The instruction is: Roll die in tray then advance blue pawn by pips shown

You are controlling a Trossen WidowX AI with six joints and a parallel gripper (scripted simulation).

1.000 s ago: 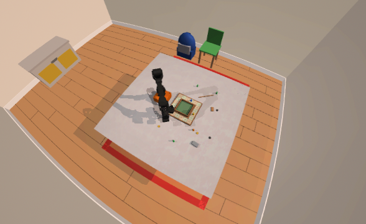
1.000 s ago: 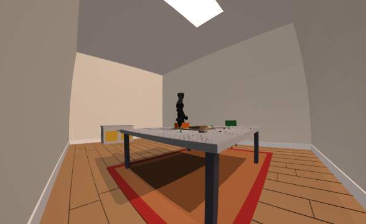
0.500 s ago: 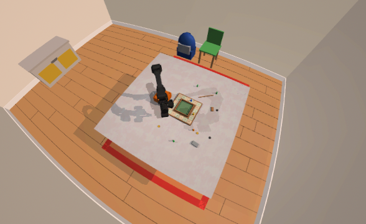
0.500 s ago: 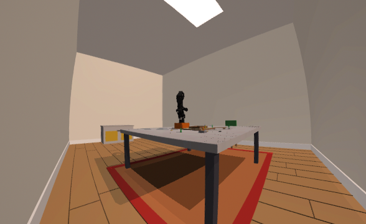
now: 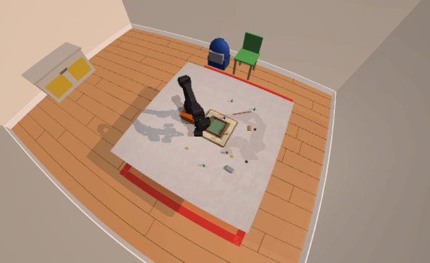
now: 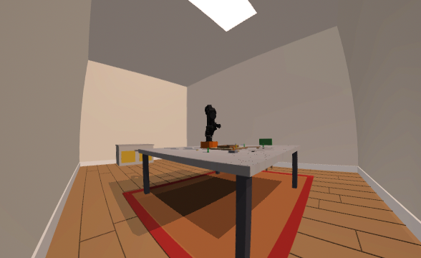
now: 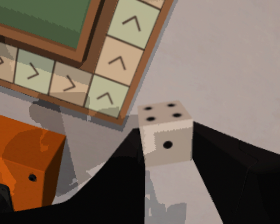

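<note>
Now: gripper tip 25 cm to the right of the blue pawn, 12 cm short of it and 10 cm above it. From my gripper tip the other things lie so: white die (right at my gripper tip); then grey block (33 cm ahead, 17 cm to the right, 12 cm below); then green tray (14 cm to the left, 12 cm below, 9 cm ahead).
</note>
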